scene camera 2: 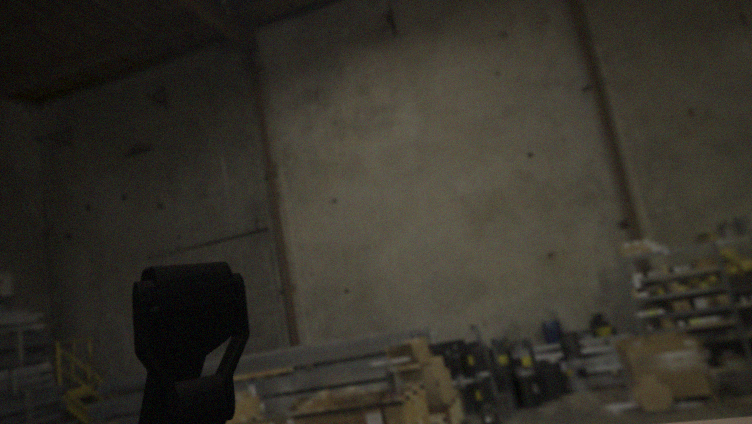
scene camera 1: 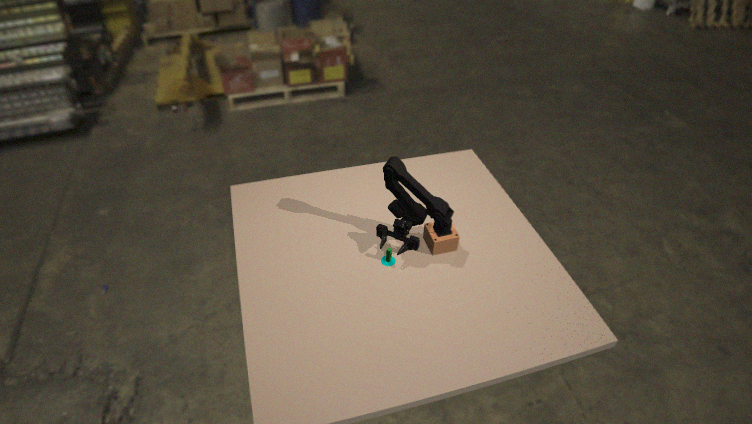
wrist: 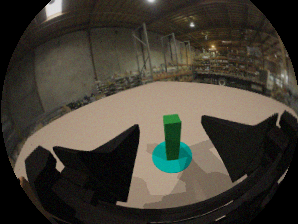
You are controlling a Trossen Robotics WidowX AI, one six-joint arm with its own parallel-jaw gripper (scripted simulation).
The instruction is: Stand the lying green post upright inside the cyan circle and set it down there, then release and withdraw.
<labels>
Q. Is my gripper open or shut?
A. Open.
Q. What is my gripper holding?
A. Nothing.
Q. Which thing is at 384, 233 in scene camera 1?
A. My gripper.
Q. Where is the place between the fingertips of my gripper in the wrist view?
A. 171, 123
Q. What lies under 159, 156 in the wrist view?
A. A cyan circle.
</labels>
